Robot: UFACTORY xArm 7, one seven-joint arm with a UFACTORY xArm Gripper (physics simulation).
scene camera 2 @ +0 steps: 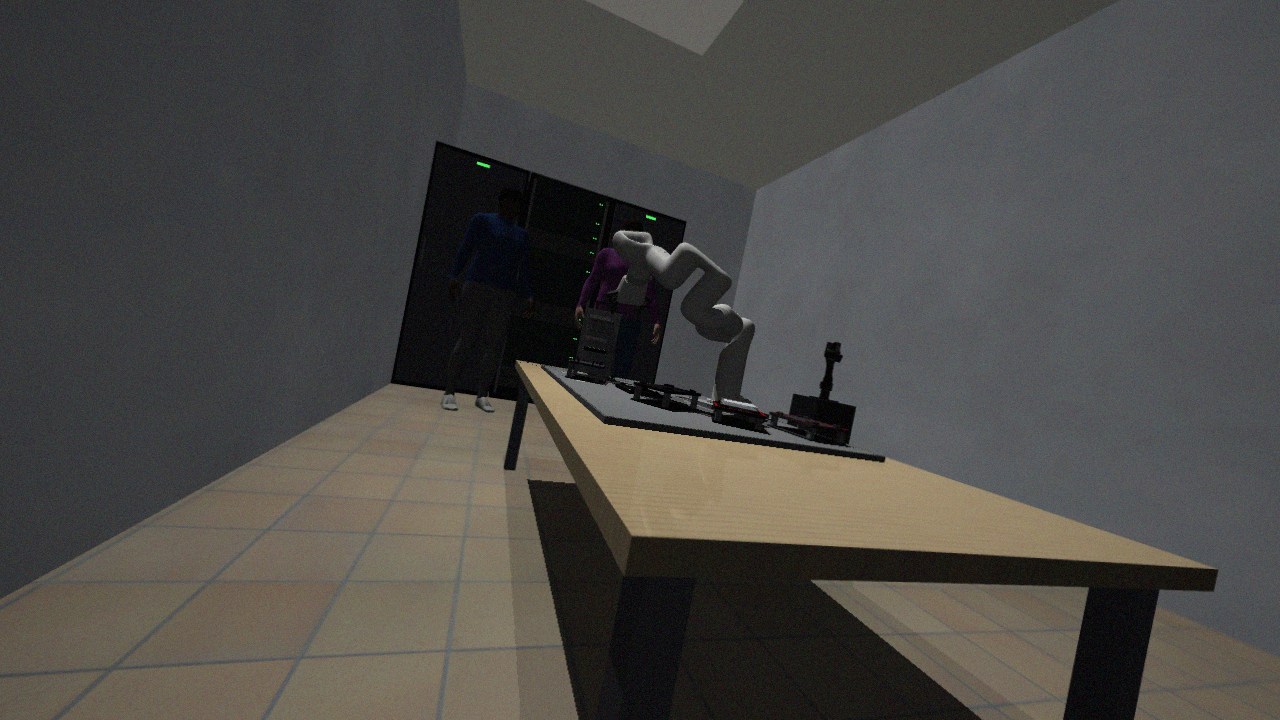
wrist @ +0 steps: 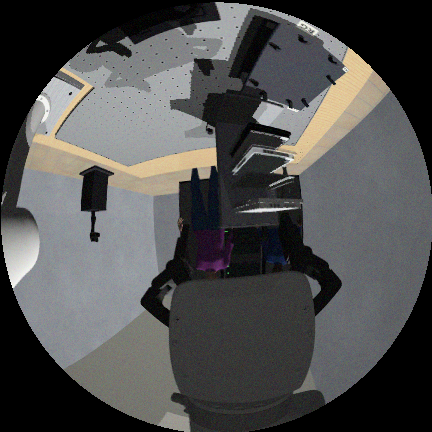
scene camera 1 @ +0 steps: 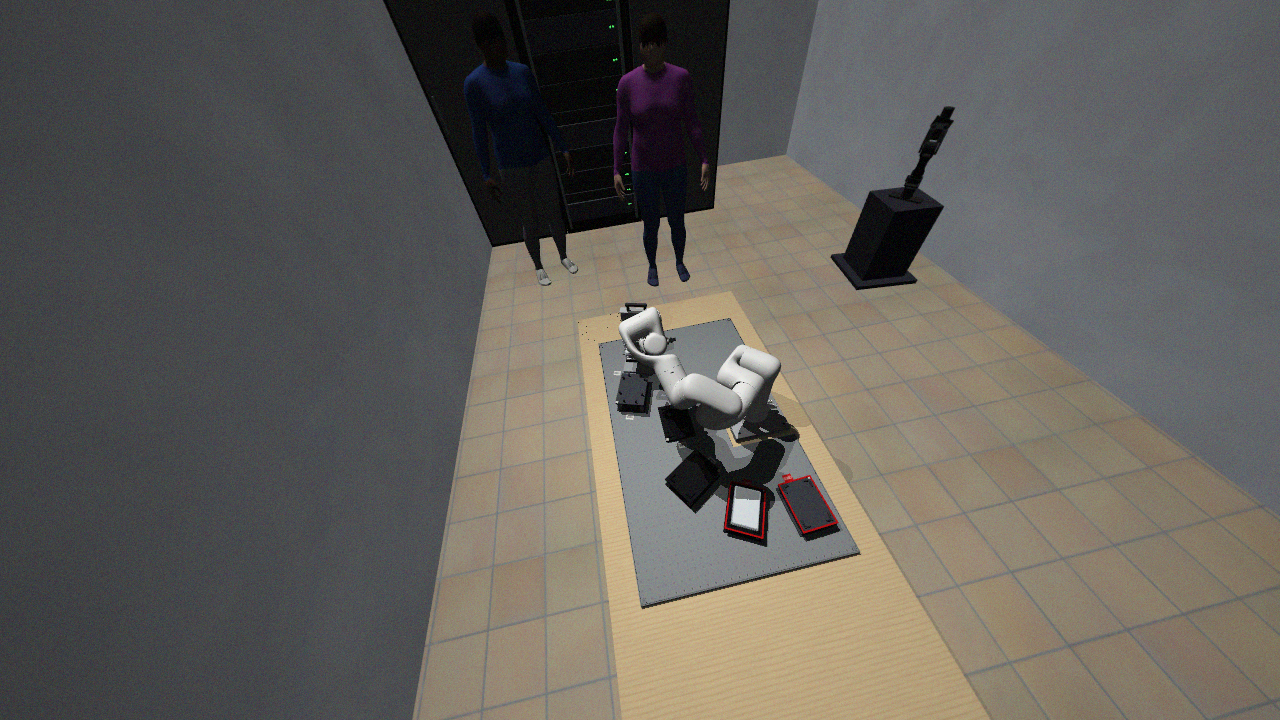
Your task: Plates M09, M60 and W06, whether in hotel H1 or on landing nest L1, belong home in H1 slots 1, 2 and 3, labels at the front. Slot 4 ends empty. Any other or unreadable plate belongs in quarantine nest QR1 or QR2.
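Seen in the pictures: gripper, fingertip midpoint: (scene camera 2: 624, 313) (wrist: 236, 227); arm's base, origin of the base link: (scene camera 1: 752, 409).
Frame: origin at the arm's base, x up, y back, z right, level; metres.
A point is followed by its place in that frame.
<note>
The hotel H1 (scene camera 1: 633, 310) @(x 0.267, y -0.442, z 0.394 m) (scene camera 2: 597, 333) @(x 0.168, y -0.444, z 0.379 m) (wrist: 225, 175) @(x 0.151, y -0.377, z 0.364 m) stands at the far end of the table, partly hidden by the arm in scene camera 1. In the wrist view it appears upside down. A light-edged plate (wrist: 270, 205) @(x 0.231, y -0.437, z 0.247 m) sits in its top level and another light-edged plate (wrist: 264, 162) @(x 0.149, y -0.448, z 0.289 m) sits lower down. Whether the dark lowest level holds a plate is unclear. The labels are unreadable. My gripper (scene camera 2: 614, 294) @(x 0.256, y -0.382, z 0.190 m) (wrist: 236, 227) @(x 0.256, y -0.382, z 0.190 m) is open and empty, high near the top of the hotel. A red-rimmed nest (scene camera 1: 744, 536) @(x -0.004, y -0.161, z -0.468 m) holds a white-topped plate (scene camera 1: 746, 507) @(x 0.045, y -0.141, z -0.394 m). Another red-rimmed nest (scene camera 1: 807, 504) @(x 0.031, y 0.062, z -0.401 m) shows a dark top.
A dark nest (scene camera 1: 633, 391) @(x 0.051, y -0.481, z 0.123 m) (wrist: 300, 65) @(x 0.051, y -0.486, z 0.120 m) with small white tags stands in front of the hotel. Two black nests (scene camera 1: 677, 422) @(x 0.003, y -0.314, z -0.022 m) (scene camera 1: 693, 479) @(x 0.041, y -0.296, z -0.280 m) are nearer the middle of the grey board (scene camera 1: 662, 573) @(x -0.008, y -0.439, z -0.546 m). The arm's base is at the right. Two people stand beyond the table.
</note>
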